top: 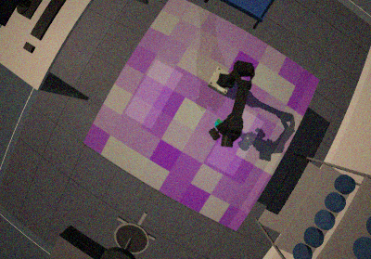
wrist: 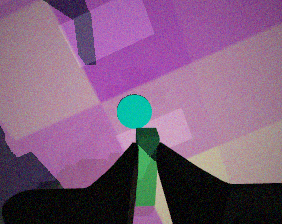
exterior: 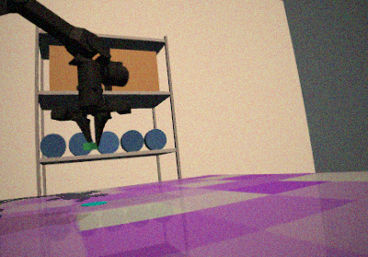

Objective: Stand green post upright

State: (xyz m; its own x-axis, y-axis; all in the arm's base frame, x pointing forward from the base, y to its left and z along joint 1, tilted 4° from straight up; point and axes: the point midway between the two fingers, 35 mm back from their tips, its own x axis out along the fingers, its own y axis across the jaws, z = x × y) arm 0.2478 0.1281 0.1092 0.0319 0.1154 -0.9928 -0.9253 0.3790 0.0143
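Right now the cyan circle is 1 cm behind my gripper tip and 14 cm below it. Round my gripper tip: green post 1 cm behind, 2 cm to the right.
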